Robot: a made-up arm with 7 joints. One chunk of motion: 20 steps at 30 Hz.
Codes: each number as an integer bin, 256 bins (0 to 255) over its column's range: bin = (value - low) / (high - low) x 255, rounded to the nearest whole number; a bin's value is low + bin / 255 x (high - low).
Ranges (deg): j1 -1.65..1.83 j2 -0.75..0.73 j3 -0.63..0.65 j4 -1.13..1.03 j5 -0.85..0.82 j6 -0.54..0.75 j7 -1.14..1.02
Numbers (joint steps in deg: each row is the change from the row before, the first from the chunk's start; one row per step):
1: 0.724 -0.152 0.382 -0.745 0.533 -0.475 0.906
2: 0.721 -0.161 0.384 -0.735 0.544 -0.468 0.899
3: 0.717 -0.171 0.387 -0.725 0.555 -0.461 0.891
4: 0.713 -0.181 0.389 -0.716 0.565 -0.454 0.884
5: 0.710 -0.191 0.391 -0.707 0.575 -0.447 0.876
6: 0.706 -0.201 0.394 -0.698 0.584 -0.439 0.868
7: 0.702 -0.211 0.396 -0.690 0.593 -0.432 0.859
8: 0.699 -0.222 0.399 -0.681 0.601 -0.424 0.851
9: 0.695 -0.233 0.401 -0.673 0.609 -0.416 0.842
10: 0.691 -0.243 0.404 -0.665 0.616 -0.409 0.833
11: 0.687 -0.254 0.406 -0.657 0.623 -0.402 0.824
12: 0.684 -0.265 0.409 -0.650 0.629 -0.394 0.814
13: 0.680 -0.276 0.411 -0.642 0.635 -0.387 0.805
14: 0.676 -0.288 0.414 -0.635 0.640 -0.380 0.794
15: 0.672 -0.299 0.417 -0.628 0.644 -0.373 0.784
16: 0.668 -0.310 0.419 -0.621 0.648 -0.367 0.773
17: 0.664 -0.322 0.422 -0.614 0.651 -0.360 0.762
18: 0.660 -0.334 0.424 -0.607 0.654 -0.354 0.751
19: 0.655 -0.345 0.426 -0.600 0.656 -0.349 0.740
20: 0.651 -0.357 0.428 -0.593 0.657 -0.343 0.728
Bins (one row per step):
1: 174 103 202 45 211 13 242
2: 174 101 202 47 213 14 241
3: 173 100 203 48 215 16 240
4: 173 98 203 49 216 17 239
5: 173 96 203 50 218 18 238
6: 173 95 204 51 219 20 237
7: 172 93 204 52 220 21 236
8: 172 91 205 53 222 23 235
9: 172 89 205 54 223 25 234
10: 172 87 206 55 224 26 233
11: 171 85 206 56 225 27 232
12: 171 84 207 57 226 29 231
13: 171 82 207 58 227 30 230
14: 170 80 208 58 228 32 228
15: 170 78 209 59 228 33 227
16: 170 76 209 60 229 34 226
17: 170 74 210 61 229 36 225
18: 169 72 210 62 230 37 223
19: 169 70 210 63 230 38 222
20: 169 68 211 63 230 39 221

